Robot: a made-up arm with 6 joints. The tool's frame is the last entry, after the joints. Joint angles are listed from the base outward.
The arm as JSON. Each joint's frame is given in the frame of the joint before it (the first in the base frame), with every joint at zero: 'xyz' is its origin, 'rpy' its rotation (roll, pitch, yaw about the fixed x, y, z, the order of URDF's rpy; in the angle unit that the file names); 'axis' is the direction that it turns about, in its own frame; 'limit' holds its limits. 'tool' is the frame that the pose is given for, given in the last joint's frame.
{
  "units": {
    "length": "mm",
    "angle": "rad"
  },
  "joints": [
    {
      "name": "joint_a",
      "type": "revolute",
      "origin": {
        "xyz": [
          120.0,
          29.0,
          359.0
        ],
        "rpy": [
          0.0,
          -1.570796,
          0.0
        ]
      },
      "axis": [
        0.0,
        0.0,
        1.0
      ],
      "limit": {
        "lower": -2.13,
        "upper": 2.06
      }
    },
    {
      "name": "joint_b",
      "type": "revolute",
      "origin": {
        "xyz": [
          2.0,
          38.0,
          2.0
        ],
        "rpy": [
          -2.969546,
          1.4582,
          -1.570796
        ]
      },
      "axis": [
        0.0,
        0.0,
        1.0
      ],
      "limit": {
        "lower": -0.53,
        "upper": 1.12
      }
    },
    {
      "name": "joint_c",
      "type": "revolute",
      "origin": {
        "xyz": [
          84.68,
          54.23,
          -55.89
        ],
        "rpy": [
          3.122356,
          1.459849,
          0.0
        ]
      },
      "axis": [
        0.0,
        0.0,
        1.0
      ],
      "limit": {
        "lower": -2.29,
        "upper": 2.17
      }
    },
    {
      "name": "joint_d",
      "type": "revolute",
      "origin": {
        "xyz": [
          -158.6,
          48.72,
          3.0
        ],
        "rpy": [
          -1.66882,
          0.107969,
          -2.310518
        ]
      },
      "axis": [
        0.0,
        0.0,
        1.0
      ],
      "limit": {
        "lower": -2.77,
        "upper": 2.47
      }
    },
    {
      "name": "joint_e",
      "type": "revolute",
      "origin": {
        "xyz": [
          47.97,
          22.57,
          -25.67
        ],
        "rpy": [
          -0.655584,
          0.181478,
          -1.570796
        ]
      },
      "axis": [
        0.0,
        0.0,
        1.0
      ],
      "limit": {
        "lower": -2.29,
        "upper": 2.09
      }
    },
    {
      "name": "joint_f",
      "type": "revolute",
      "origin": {
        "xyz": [
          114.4,
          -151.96,
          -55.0
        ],
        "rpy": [
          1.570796,
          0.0,
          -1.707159
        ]
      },
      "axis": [
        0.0,
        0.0,
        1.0
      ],
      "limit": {
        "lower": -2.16,
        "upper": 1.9
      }
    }
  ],
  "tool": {
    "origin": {
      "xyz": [
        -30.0,
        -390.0,
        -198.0
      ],
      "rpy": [
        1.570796,
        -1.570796,
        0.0
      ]
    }
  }
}
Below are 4 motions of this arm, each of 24 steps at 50 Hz.
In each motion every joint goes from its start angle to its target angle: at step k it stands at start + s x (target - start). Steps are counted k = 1, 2, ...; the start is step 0. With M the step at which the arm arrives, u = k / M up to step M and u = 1 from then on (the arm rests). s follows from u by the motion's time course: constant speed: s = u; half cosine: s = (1 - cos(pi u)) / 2; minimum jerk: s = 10 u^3 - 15 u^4 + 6 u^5.
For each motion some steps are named. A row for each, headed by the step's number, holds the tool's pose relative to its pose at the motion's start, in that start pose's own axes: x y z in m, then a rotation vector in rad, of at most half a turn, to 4 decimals.
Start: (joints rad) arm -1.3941 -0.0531 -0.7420 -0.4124 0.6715 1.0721
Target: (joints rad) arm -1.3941 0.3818 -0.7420 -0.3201 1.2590 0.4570
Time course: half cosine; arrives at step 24
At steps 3, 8, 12, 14, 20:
3: -0.0085 0.0179 -0.0084 -0.0234 -0.0215 -0.0274
8: -0.0380 0.1234 -0.0630 -0.1592 -0.1296 -0.1890
12: -0.0298 0.2519 -0.1420 -0.3295 -0.2314 -0.3971
14: -0.0066 0.3152 -0.1874 -0.4206 -0.2727 -0.5116
20: 0.0959 0.4405 -0.3003 -0.6386 -0.3386 -0.7960

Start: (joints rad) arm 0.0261 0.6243 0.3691 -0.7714 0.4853 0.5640
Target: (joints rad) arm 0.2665 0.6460 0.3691 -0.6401 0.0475 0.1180
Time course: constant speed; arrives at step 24
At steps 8, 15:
8: 0.0408 0.0498 -0.0005 -0.1712 0.0475 0.0409
15: 0.0725 0.0906 -0.0101 -0.3200 0.0853 0.0820

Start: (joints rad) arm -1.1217 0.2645 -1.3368 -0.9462 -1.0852 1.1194
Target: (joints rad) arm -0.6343 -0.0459 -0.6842 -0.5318 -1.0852 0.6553
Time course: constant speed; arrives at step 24
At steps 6, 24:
6: 0.0331 0.1177 -0.0244 -0.1558 -0.0371 -0.3030
24: 0.4166 0.2878 -0.1760 -0.7123 0.1712 -1.2091

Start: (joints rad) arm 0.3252 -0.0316 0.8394 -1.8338 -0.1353 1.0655
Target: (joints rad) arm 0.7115 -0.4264 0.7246 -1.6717 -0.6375 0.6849
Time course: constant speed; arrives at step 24
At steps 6, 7, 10, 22, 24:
6: -0.0139 0.0068 0.0038 -0.0629 -0.0336 0.0025
7: -0.0165 0.0089 0.0039 -0.0751 -0.0395 0.0024
10: -0.0248 0.0167 0.0032 -0.1144 -0.0575 0.0008
22: -0.0569 0.0728 -0.0152 -0.3133 -0.1239 -0.0265
24: -0.0610 0.0859 -0.0208 -0.3526 -0.1327 -0.0346

